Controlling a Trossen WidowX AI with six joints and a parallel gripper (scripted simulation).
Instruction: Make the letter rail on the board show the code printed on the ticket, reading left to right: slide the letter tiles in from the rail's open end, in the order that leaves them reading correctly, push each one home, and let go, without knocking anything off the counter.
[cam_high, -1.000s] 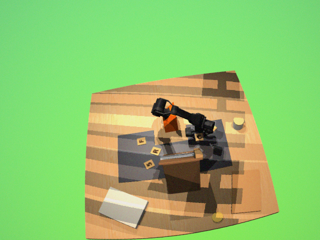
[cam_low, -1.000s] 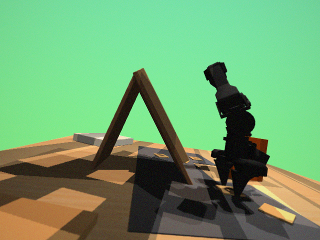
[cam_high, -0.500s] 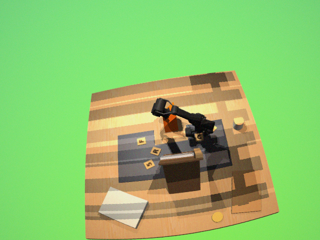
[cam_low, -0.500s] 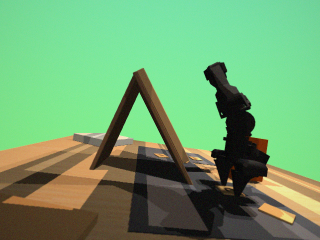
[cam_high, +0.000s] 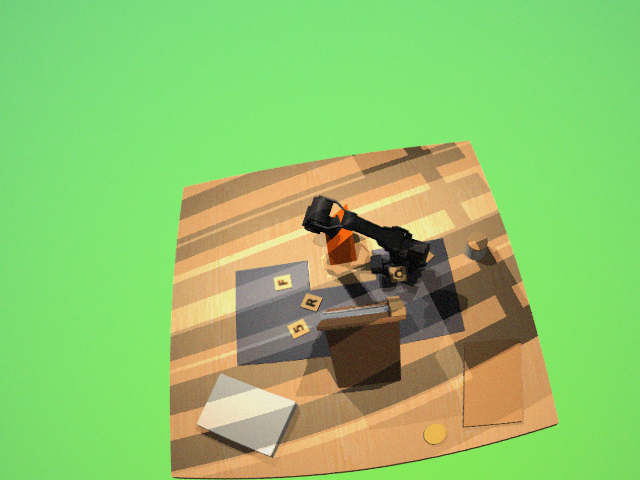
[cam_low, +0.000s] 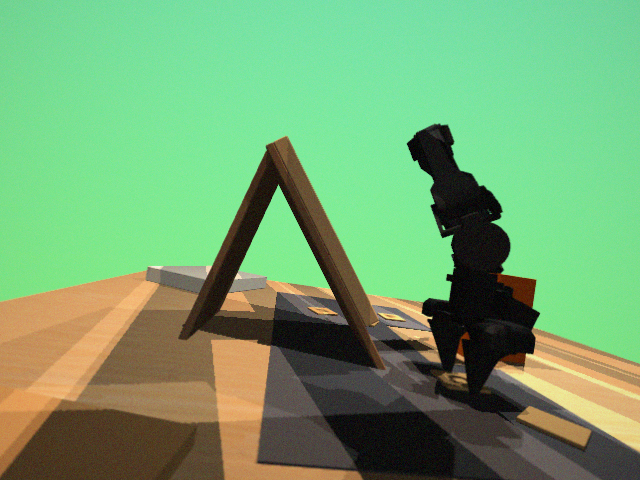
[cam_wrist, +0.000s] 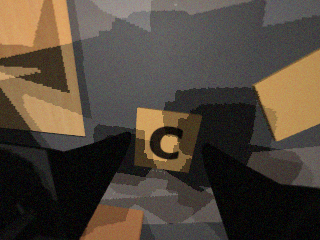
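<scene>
The white ticket is 160 mm to the right of my gripper tip, 140 mm ahead of it and 90 mm above it. From my gripper tip the other things lie so: dark mat: 200 mm to the right, 10 mm ahead; flat tan slab: 510 mm ahead, 180 mm to the left.
</scene>
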